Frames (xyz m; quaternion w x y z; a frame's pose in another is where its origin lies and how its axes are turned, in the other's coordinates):
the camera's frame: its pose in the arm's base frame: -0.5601 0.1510 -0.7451 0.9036 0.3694 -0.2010 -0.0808
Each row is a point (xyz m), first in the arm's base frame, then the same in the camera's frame.
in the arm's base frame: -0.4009 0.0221 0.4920
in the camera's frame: 0.5578 0.7737 0.8140
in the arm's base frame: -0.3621 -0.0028 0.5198
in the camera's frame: 0.6087 0.7753 0.8314
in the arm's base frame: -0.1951 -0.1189 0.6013
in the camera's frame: 0.8190 0.7491 0.8871
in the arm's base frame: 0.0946 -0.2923 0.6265
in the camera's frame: 1.1402 0.6422 0.8910
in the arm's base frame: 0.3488 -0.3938 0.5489
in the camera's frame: 1.3769 0.5148 0.7978
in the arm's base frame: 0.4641 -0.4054 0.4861
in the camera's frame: 1.4657 0.4622 0.7158
